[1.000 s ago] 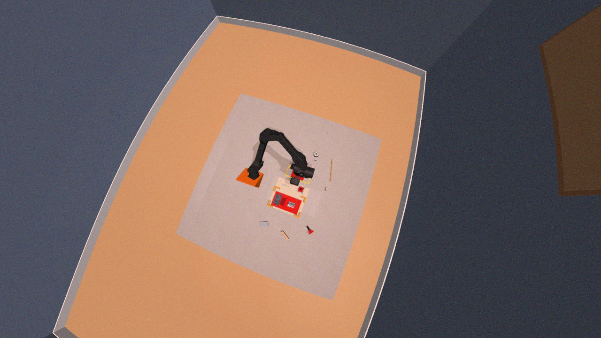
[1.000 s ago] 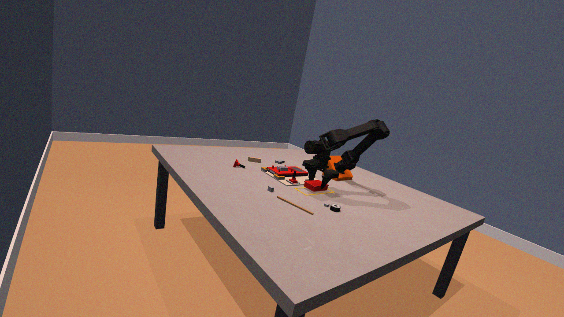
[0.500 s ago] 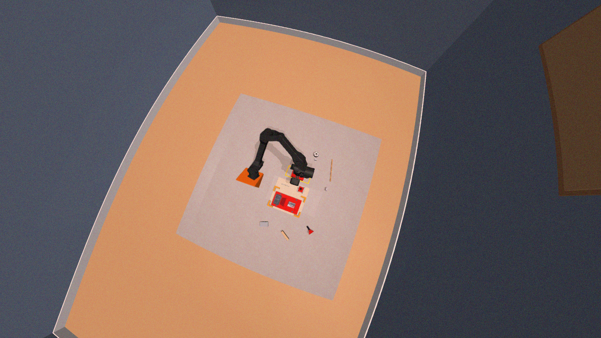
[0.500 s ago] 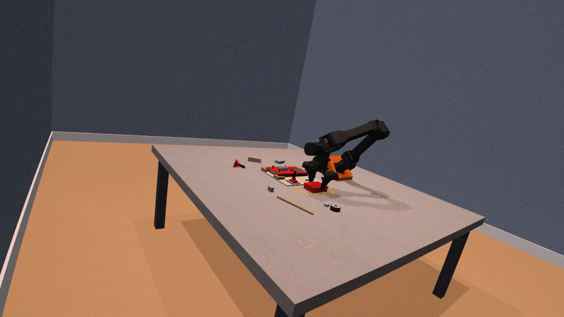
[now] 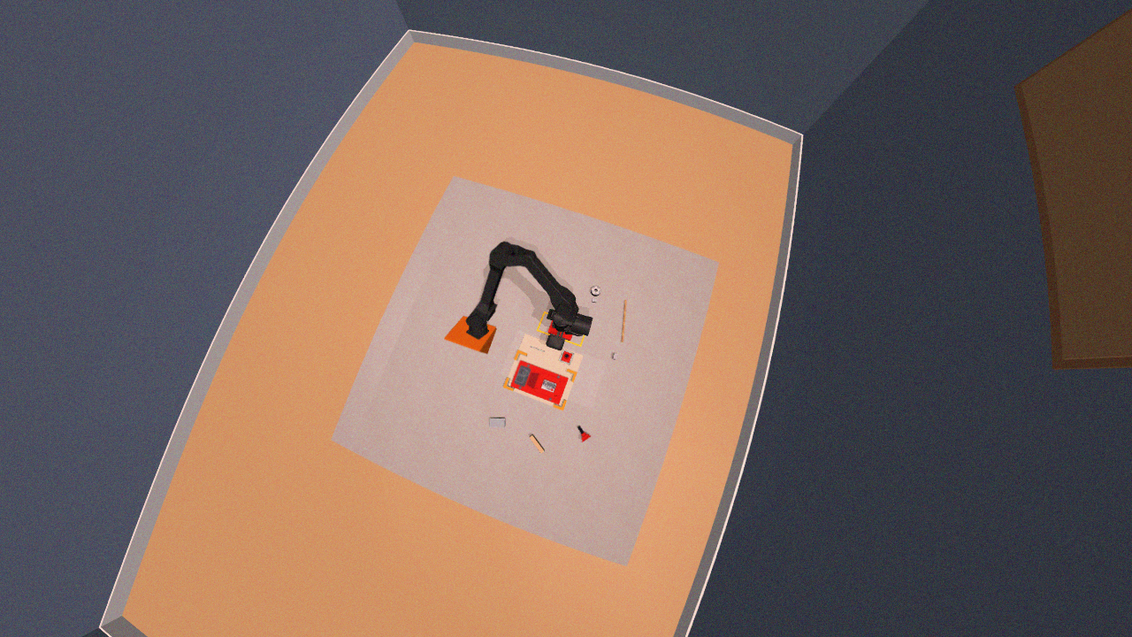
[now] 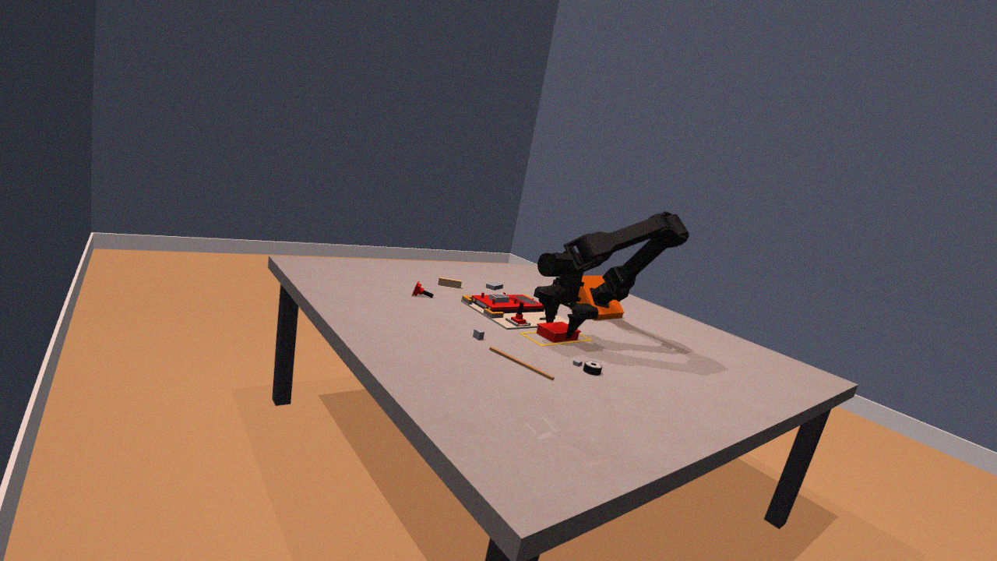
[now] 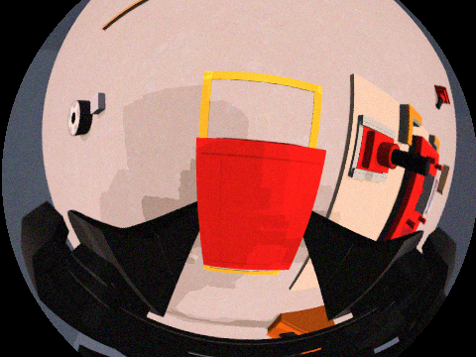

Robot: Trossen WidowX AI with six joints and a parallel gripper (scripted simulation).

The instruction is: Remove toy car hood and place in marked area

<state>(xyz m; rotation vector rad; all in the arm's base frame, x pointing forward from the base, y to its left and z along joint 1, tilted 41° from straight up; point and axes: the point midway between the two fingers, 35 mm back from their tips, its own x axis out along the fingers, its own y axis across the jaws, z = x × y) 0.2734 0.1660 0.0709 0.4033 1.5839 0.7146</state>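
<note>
Now: gripper tip 1 cm below the red hood. From my gripper tip the other things lie so: tan block: 13 cm ahead, 44 cm to the right; then thin wooden stick: 21 cm ahead, 15 cm to the left, 1 cm below; then white wheel: 5 cm ahead, 20 cm to the left.
</note>
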